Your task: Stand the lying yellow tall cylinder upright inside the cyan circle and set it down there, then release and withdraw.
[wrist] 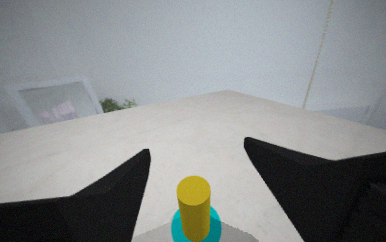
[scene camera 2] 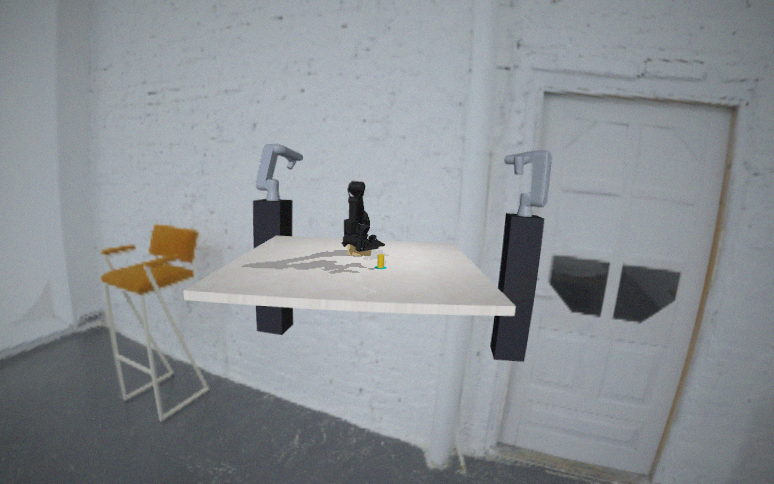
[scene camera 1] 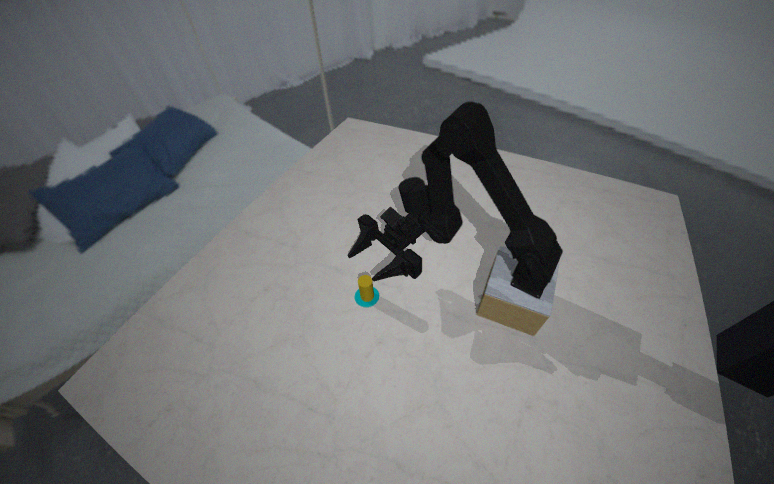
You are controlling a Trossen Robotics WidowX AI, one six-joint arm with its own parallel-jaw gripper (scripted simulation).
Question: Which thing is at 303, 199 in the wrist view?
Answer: My gripper.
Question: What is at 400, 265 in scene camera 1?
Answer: My gripper.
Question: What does my gripper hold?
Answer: Nothing.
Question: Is my gripper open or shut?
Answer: Open.
